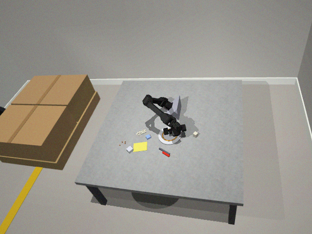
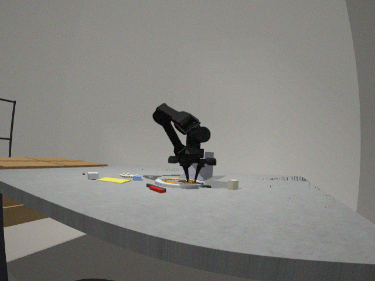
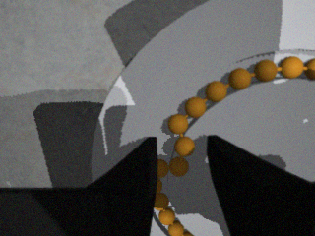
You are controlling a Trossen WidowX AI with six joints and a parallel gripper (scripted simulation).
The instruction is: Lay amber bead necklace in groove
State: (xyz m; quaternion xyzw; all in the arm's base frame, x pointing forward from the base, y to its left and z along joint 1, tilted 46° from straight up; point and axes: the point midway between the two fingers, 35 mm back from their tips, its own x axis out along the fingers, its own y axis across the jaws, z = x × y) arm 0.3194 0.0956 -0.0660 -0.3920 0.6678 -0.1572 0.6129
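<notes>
The round bead board lies 10 mm behind my gripper tip, 60 mm to the right of it and 10 mm below it. Round my gripper tip: blue cube: 30 mm ahead, 240 mm to the right, 10 mm below; cream cube: 30 mm behind, 160 mm to the left; red-handled tool: 170 mm ahead, 60 mm to the right, 10 mm below.
</notes>
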